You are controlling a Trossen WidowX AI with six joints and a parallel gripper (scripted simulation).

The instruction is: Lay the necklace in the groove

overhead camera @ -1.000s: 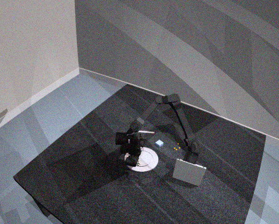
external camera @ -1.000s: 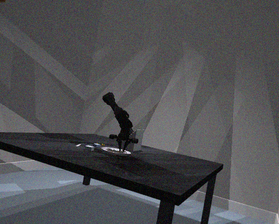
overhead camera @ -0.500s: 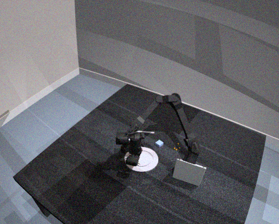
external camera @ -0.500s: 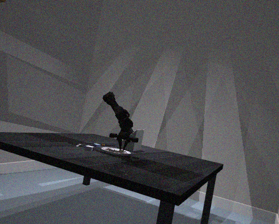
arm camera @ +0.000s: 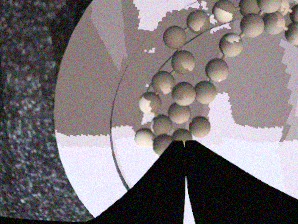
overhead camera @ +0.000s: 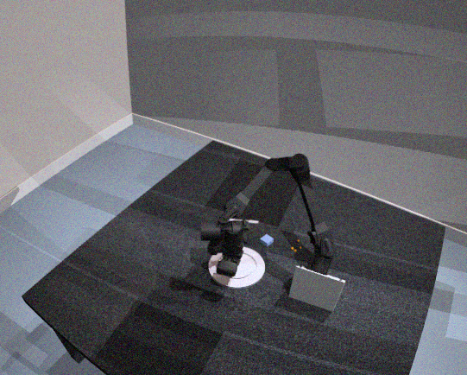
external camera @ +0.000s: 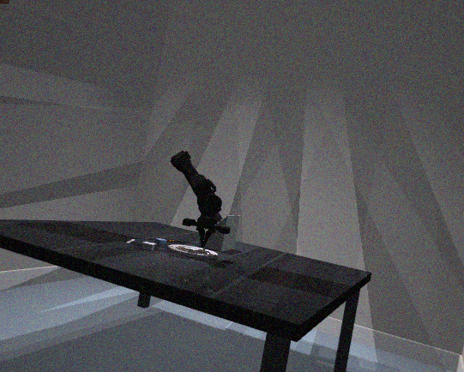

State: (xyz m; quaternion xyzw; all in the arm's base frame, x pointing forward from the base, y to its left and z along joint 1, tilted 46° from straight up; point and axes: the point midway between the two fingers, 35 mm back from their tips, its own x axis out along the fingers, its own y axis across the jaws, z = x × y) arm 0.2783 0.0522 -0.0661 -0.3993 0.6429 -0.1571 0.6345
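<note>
Now: the round white bead board 4 cm to the right of my gripper tip, 2 cm below it and 1 cm ahead of it. Also, from my gripper tip: small white block 17 cm ahead, 14 cm to the right, 2 cm below; small blue cube 21 cm to the right, 2 cm below, 2 cm behind; thin white stick 26 cm to the right, 12 cm ahead, 3 cm below.
</note>
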